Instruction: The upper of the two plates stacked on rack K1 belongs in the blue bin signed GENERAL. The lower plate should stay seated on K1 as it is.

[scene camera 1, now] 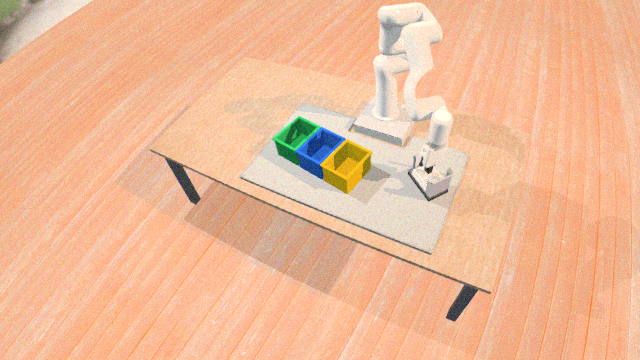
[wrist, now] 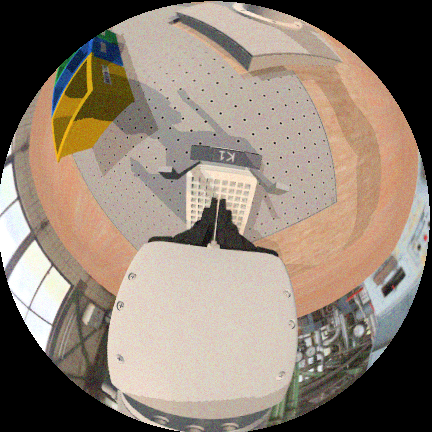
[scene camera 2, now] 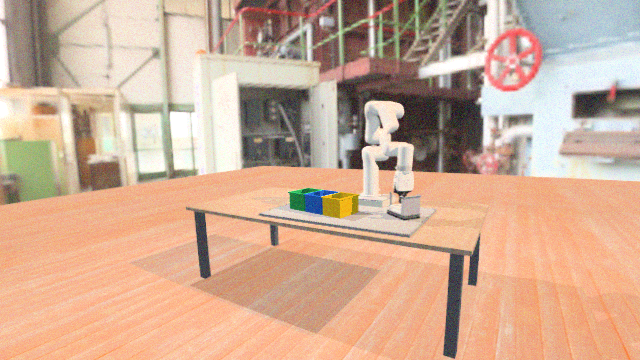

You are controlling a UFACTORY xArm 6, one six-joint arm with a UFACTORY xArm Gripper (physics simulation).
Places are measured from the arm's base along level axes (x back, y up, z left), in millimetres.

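Pixels of known places: gripper, fingertip midpoint: [scene camera 1: 427, 170] [wrist: 217, 208]; arm's base, link origin: [scene camera 1: 385, 113] [scene camera 2: 370, 195].
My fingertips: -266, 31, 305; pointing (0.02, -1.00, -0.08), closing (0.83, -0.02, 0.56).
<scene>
For each thing: its top centre in the pictures, then the offset to it from my fingertips, as dx, dy, dz. "*": a spot on its surface instead.
- Rack K1, top centre: [scene camera 1: 431, 163] [scene camera 2: 403, 193] -7, +56, +12
- blue bin, top centre: [scene camera 1: 320, 144] [scene camera 2: 322, 193] -99, +36, -428
- green bin, surface spot: [scene camera 1: 286, 151] [scene camera 2: 296, 200] * -161, -7, -563
- yellow bin, surface spot: [wrist: 80, 137] * -153, -7, -244
Rack K1 [scene camera 1: 438, 184] [scene camera 2: 411, 206] stands at the right of the grey board; its K1 label [wrist: 226, 155] shows in the wrist view. A pale plate with a grid of square holes [scene camera 1: 423, 174] [wrist: 241, 187] lies in it. The two layers cannot be told apart, and the plate's near part is hidden behind the fingers. My gripper [scene camera 1: 426, 167] [scene camera 2: 401, 194] [wrist: 217, 208] is shut and empty. It points down over the plate inside the rack; whether its tips touch the plate cannot be told. The blue bin [scene camera 1: 310, 163] [scene camera 2: 314, 203] [wrist: 114, 54] is the middle one of three; its sign is unreadable.
The green bin [scene camera 1: 286, 151] [scene camera 2: 297, 201] and yellow bin [scene camera 1: 348, 179] [scene camera 2: 339, 206] [wrist: 80, 137] adjoin the blue bin, the yellow one nearest the rack. Upright rack posts [wrist: 175, 173] [wrist: 276, 189] and a tall end wall stand around the plate. The arm's base block [scene camera 1: 381, 131] [wrist: 287, 61] is behind.
</scene>
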